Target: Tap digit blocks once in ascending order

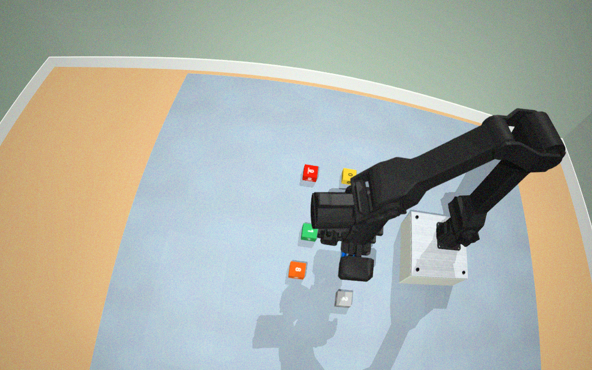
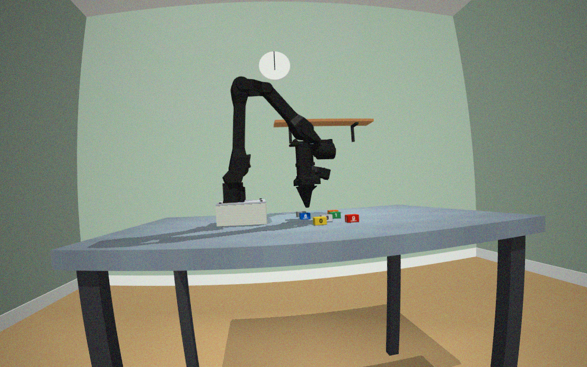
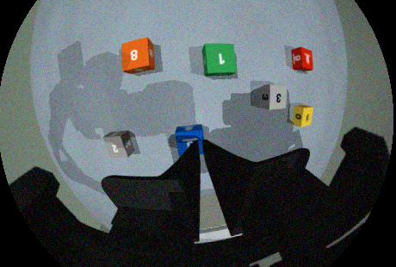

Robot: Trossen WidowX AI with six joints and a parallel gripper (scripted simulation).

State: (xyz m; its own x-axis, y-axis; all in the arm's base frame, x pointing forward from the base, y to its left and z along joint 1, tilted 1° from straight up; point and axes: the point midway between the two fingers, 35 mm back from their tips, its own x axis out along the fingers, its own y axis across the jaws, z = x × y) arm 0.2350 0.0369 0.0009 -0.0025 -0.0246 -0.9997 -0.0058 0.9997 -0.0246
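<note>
The blue block is 3 cm below my gripper tip, 1 cm to the left of it and 1 cm behind it. From my gripper tip the other things lie so: white block 11 cm to the right, 4 cm ahead, 3 cm below; green block 8 cm ahead, 3 cm to the right, 3 cm below; grey block 11 cm to the left, 3 cm below, 1 cm behind.
</note>
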